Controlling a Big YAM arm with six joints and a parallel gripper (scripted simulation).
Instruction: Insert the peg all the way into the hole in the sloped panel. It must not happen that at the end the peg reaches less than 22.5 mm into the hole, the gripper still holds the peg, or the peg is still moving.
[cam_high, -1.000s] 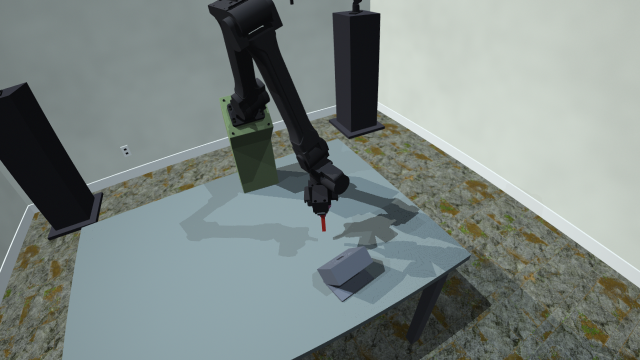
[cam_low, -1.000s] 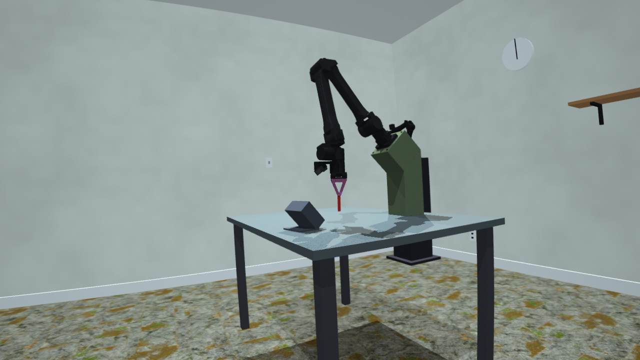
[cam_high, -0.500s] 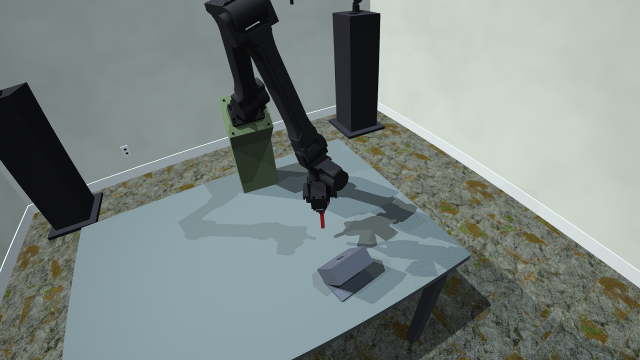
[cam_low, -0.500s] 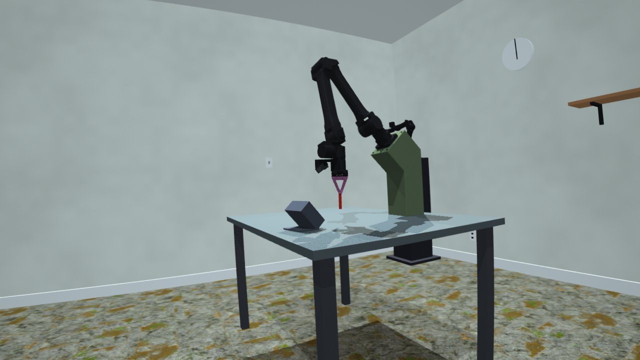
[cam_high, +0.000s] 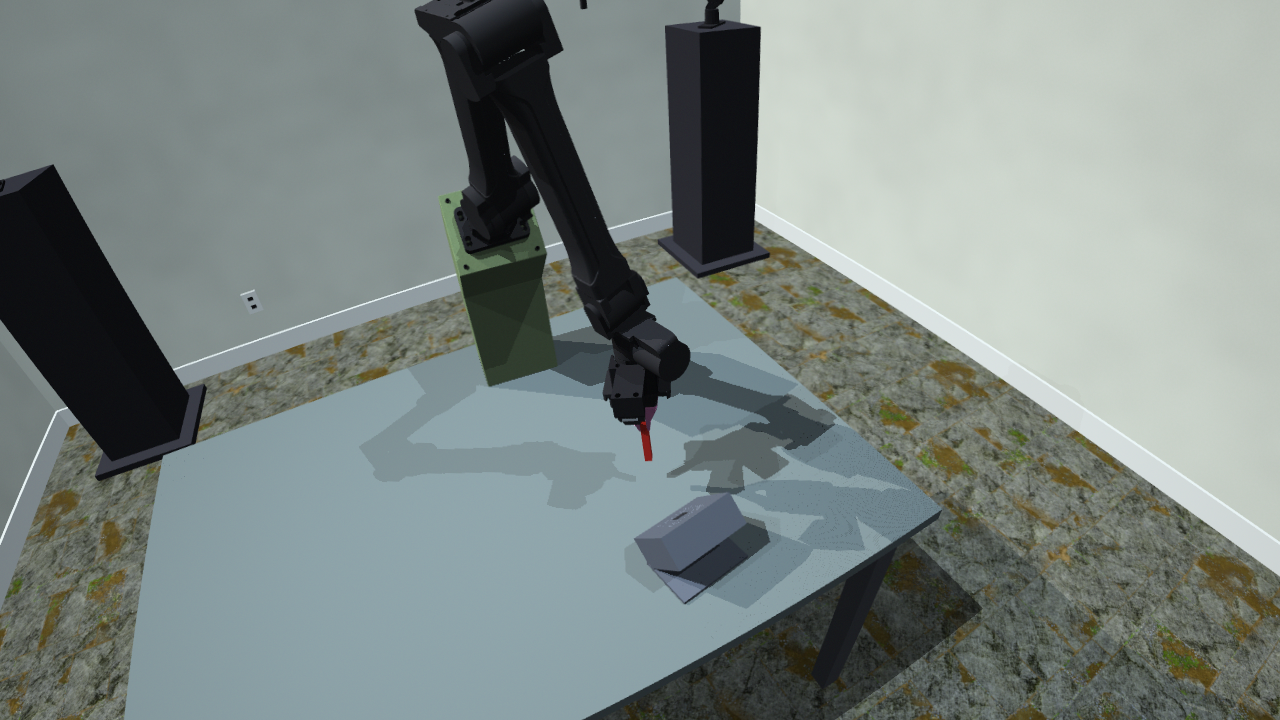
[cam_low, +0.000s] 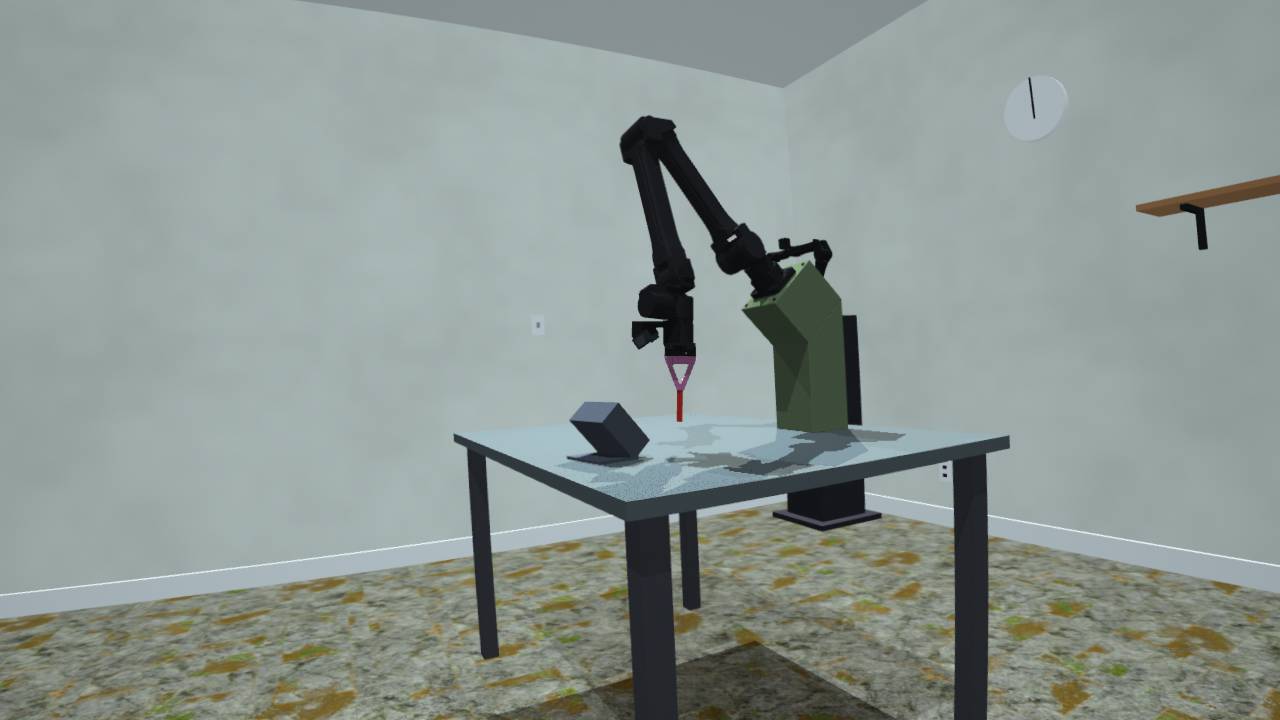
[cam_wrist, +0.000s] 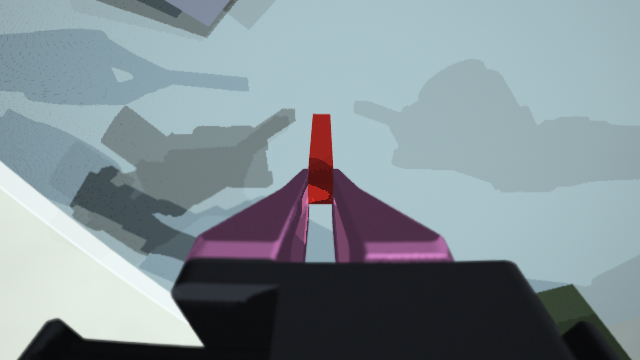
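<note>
My gripper is now 19 cm short of the thin dark base plate, 14 cm above it and 1 cm to the left of it. From my hand the other things lie so: red peg 4 cm below.
</note>
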